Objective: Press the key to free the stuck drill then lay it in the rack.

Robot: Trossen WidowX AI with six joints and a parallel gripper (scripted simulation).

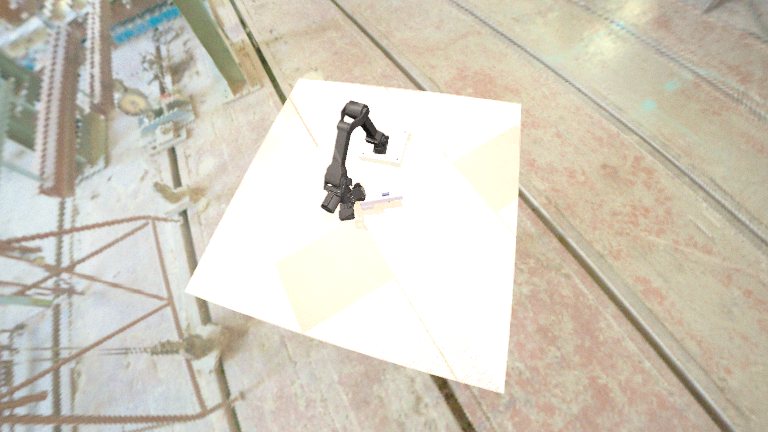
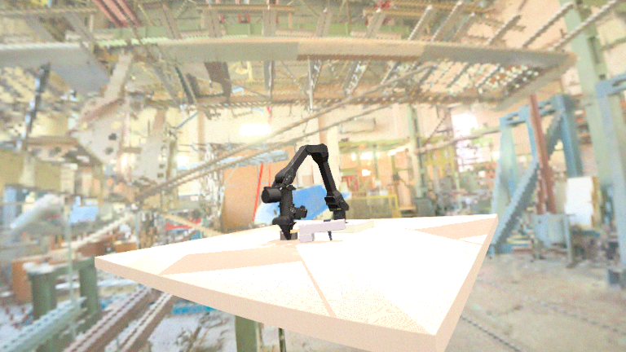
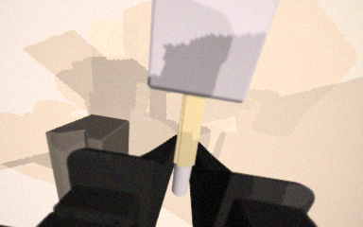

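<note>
My gripper tip is now 7 cm past the rack, 5 cm to the left of it and 1 cm below it. Round my gripper tip: housing 4 cm behind, 13 cm to the left, 4 cm above.
</note>
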